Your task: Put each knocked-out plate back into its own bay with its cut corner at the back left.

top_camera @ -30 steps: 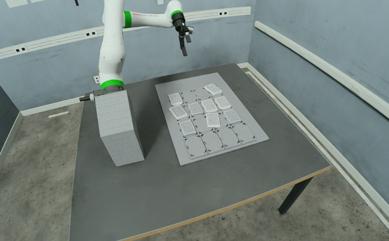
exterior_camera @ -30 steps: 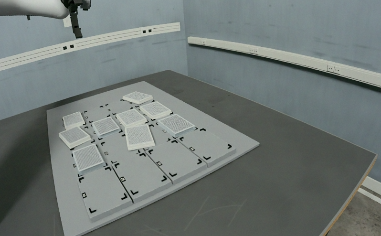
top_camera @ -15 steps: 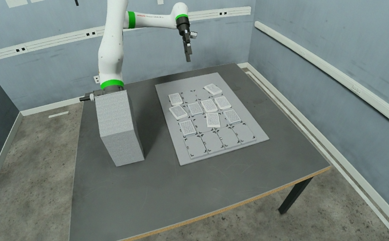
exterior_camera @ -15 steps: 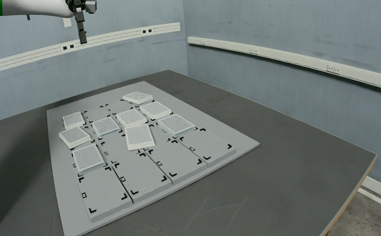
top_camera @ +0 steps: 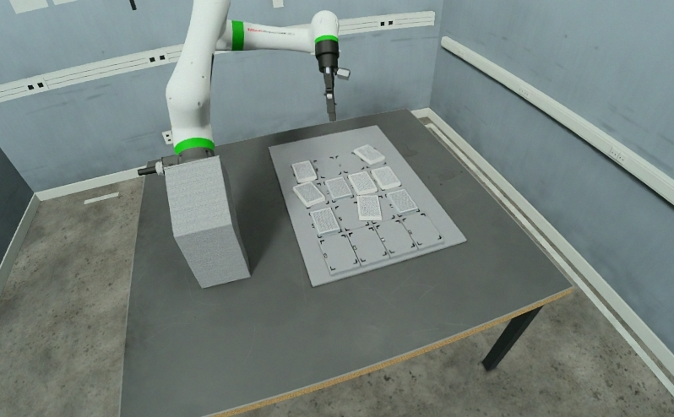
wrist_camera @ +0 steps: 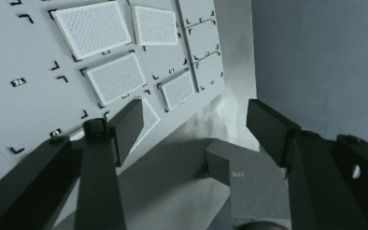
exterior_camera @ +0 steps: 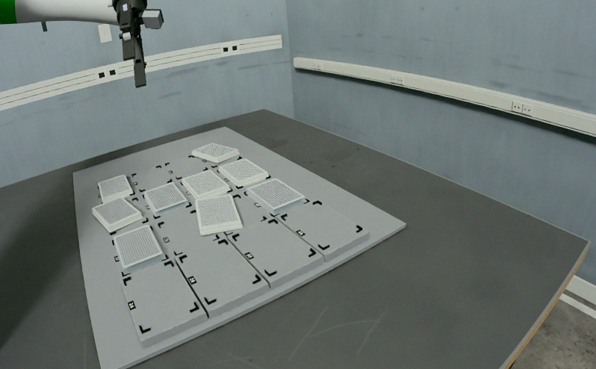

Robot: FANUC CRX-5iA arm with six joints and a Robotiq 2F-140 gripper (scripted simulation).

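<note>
Now: hand 320 mm above the label 22, 90 mm to the left of it and 60 mm past it. Round my hand: bay label: 320 mm below, 250 mm to the right, 150 mm ahead; 384-well plate: 310 mm below, 250 mm to the right, 120 mm behind.
</note>
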